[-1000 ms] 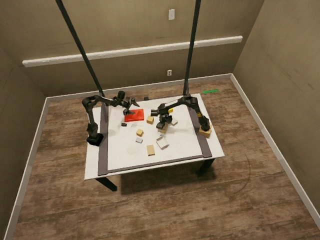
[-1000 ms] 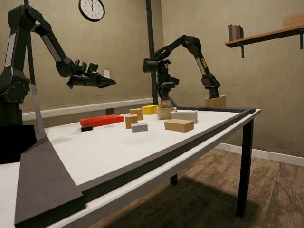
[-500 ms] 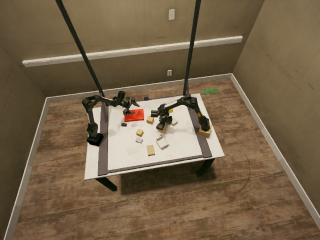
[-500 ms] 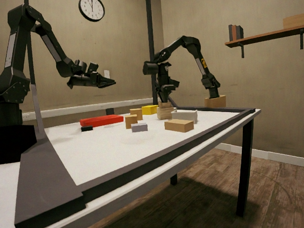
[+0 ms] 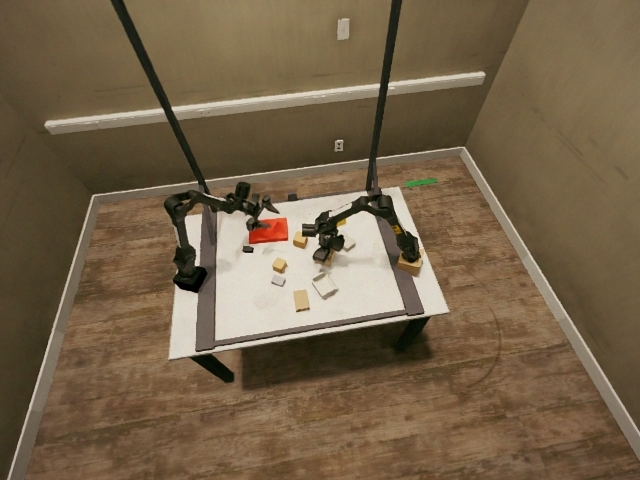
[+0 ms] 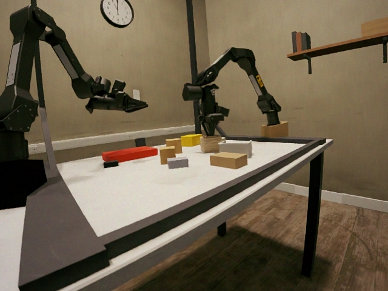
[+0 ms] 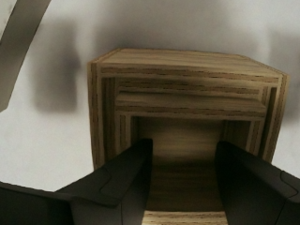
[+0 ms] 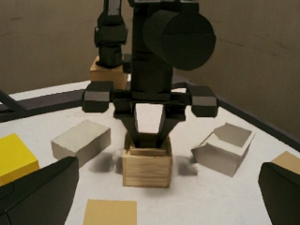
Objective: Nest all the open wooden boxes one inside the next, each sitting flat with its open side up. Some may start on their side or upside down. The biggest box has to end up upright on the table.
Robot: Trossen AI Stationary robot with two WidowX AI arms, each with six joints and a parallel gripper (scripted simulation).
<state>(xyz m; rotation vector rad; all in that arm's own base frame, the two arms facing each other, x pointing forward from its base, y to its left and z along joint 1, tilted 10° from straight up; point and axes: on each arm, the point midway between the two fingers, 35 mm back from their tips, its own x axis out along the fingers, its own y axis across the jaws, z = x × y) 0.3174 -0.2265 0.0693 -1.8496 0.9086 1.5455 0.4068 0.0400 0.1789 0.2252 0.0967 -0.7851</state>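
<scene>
The pale block lies 80 mm behind my left hand, 100 mm to the left of it and 70 mm below it. Round my left hand: tan cube: 30 mm ahead, 220 mm to the right, 60 mm below; then flat tan block: 210 mm ahead, 130 mm to the right, 70 mm below; then small open wooden box: 50 mm below.
</scene>
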